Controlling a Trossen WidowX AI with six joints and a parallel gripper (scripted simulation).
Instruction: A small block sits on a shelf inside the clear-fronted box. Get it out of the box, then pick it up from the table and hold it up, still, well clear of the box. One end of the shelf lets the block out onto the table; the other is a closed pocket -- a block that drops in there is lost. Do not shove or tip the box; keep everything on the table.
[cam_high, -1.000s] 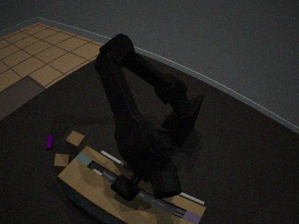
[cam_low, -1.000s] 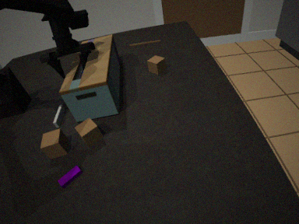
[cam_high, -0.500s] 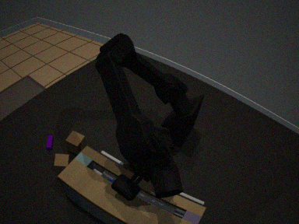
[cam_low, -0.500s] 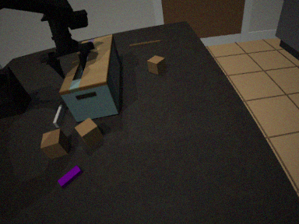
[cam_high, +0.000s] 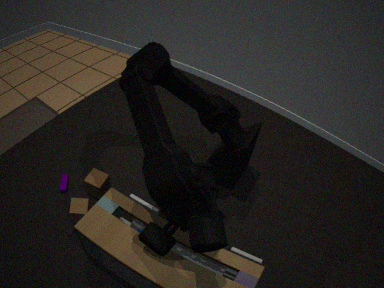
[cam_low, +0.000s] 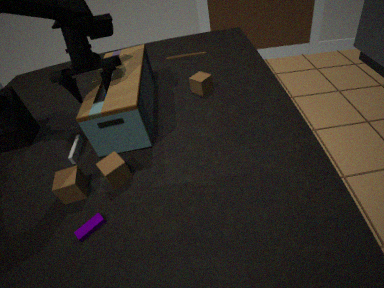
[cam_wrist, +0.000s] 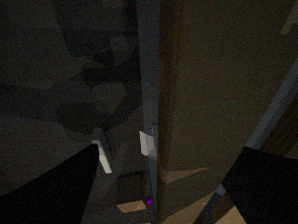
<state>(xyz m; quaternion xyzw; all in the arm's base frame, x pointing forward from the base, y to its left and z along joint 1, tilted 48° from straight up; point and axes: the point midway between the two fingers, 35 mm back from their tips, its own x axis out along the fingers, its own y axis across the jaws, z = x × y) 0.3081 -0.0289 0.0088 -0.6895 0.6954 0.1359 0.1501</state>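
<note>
Now: the blue block 60 mm ahead of my gripper tip and 20 mm to the right of it.
</note>
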